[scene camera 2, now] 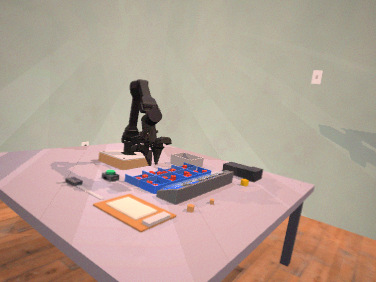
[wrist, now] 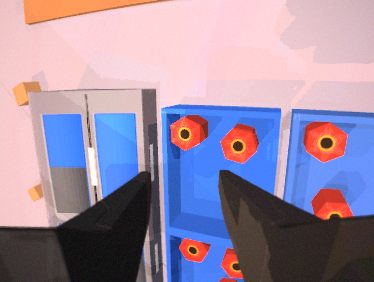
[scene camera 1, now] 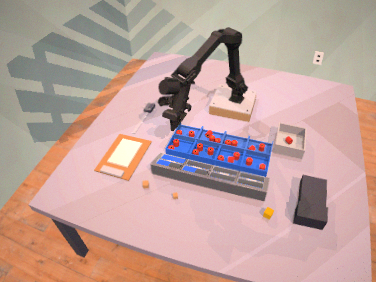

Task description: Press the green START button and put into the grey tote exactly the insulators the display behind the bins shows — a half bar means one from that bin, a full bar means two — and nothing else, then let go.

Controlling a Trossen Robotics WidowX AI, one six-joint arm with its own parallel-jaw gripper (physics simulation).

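My gripper (scene camera 1: 174,125) (scene camera 2: 152,162) (wrist: 184,179) is partly open and empty, pointing down above the end of the blue bins (scene camera 1: 186,147) (wrist: 195,185) nearest the orange board. In the wrist view, the corner bin between and beyond the fingertips holds two red insulators (wrist: 186,133). The grey display (scene camera 1: 210,184) (scene camera 2: 197,191) (wrist: 149,100) runs alongside the bins; its end section shows a half blue bar (wrist: 62,140) and a longer blue bar (wrist: 115,140), partly hidden by a finger. The grey tote (scene camera 1: 289,150) (scene camera 2: 187,161) holds one red insulator (scene camera 1: 289,140). The green button (scene camera 2: 110,172) is hidden in scene camera 1.
An orange board (scene camera 1: 103,162) (scene camera 2: 107,206) lies off the bins' end. Two small orange blocks (scene camera 1: 145,184) (scene camera 1: 175,195), a yellow cube (scene camera 1: 268,213) (scene camera 2: 244,182) and a black box (scene camera 1: 312,200) (scene camera 2: 243,171) lie around the display. A small dark device (scene camera 1: 149,107) (scene camera 2: 74,181) lies near the button.
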